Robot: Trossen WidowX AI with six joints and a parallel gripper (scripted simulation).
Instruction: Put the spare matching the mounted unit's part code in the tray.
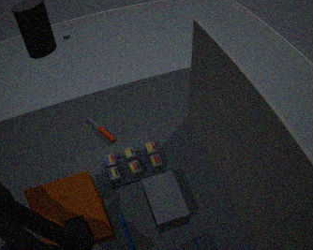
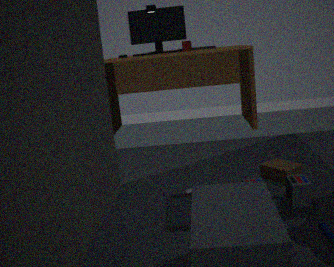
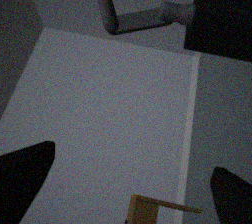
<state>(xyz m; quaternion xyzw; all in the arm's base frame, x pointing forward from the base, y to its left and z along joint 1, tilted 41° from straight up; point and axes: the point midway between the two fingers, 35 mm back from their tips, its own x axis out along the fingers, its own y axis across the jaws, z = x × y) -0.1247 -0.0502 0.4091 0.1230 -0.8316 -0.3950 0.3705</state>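
The spare block is 490 mm to the left of my gripper tip, 330 mm below it and 320 mm ahead of it. The rest, counted from my gripper tip: grey mounted unit 440 mm ahead, 330 mm to the left, 320 mm below; brown box 350 mm below, 280 mm ahead, 10 mm to the left; pale grey tray 470 mm ahead, 370 mm below, 120 mm to the left.
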